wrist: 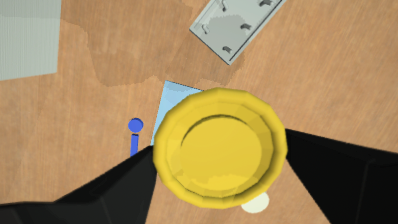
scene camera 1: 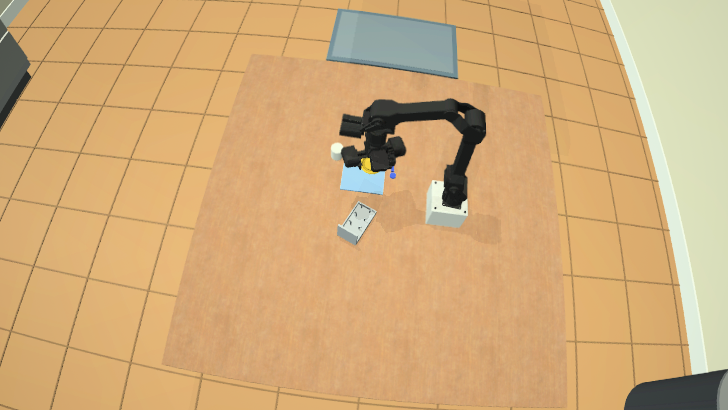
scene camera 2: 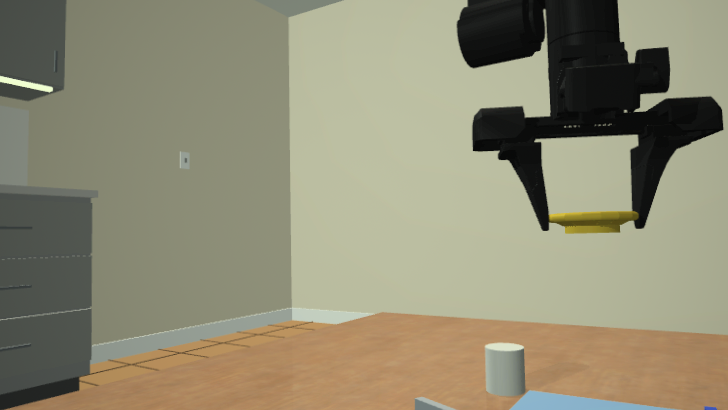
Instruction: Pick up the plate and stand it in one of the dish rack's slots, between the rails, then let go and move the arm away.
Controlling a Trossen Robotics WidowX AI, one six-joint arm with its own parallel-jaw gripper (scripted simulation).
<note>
My gripper (scene camera 2: 592, 229) carries a yellow plate (scene camera 2: 604, 221). I also see a grey dish rack (scene camera 1: 355, 225), a white cup (scene camera 2: 504, 362) and a light blue mat (scene camera 1: 353, 179).
The yellow plate also shows in the wrist view (wrist: 219, 148). My gripper is seen too in the wrist view (wrist: 217, 144) and in scene camera 1 (scene camera 1: 371, 166). The light blue mat also shows in the wrist view (wrist: 173, 93).
</note>
